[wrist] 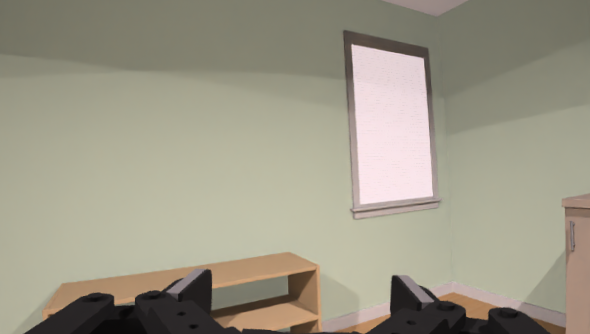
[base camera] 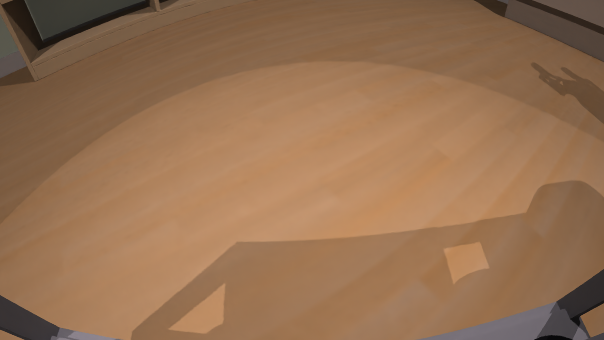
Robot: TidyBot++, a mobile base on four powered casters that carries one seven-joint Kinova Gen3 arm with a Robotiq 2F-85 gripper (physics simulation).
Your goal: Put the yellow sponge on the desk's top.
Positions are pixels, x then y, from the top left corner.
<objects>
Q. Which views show my gripper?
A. The wrist view only.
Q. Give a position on a window with white blind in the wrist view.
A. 393, 162
</objects>
